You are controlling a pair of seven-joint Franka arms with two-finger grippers.
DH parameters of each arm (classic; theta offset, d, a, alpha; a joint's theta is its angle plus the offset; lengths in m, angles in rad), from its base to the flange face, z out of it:
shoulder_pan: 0 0.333 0 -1.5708
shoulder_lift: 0 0 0 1.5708
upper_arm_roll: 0 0.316 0.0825 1.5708
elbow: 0 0 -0.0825 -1.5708
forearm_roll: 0 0.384 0 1.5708
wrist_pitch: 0 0 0.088 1.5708
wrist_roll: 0 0.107 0 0
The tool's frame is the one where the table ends.
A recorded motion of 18 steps. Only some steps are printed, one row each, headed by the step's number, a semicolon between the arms.
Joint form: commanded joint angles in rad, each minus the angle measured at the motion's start. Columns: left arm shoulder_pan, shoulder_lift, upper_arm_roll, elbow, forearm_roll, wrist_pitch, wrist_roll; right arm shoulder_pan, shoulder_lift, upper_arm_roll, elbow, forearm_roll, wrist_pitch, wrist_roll.
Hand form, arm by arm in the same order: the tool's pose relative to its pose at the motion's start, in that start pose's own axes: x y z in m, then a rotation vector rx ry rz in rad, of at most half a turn. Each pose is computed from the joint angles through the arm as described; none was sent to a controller.
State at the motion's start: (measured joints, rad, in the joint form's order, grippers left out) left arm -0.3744 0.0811 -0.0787 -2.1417 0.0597 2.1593 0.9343; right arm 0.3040 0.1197 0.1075 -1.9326 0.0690 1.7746 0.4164
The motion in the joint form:
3: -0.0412 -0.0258 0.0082 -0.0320 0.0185 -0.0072 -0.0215; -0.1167 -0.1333 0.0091 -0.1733 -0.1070 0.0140 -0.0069
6: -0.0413 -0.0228 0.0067 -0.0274 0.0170 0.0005 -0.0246; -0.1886 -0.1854 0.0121 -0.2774 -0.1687 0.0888 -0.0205
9: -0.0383 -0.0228 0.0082 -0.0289 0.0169 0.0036 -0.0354; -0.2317 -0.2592 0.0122 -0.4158 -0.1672 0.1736 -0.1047
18: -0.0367 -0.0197 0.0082 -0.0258 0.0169 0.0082 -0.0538; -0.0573 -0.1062 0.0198 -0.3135 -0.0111 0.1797 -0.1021
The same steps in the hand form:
3: 0.0080 0.0184 0.0005 0.0025 -0.0232 0.0219; -0.0188 0.0780 0.0131 -0.0903 0.0127 0.0778
6: 0.0100 0.0172 -0.0006 0.0091 -0.0162 0.0196; -0.0227 0.1199 0.0310 -0.1256 0.0470 0.1117
9: 0.0081 0.0158 -0.0001 0.0100 -0.0150 0.0044; -0.0420 0.1451 0.0574 -0.1154 0.0568 0.0654
18: 0.0083 0.0142 -0.0003 0.0135 -0.0118 -0.0156; -0.0308 0.0422 0.0804 -0.0225 -0.0183 -0.0544

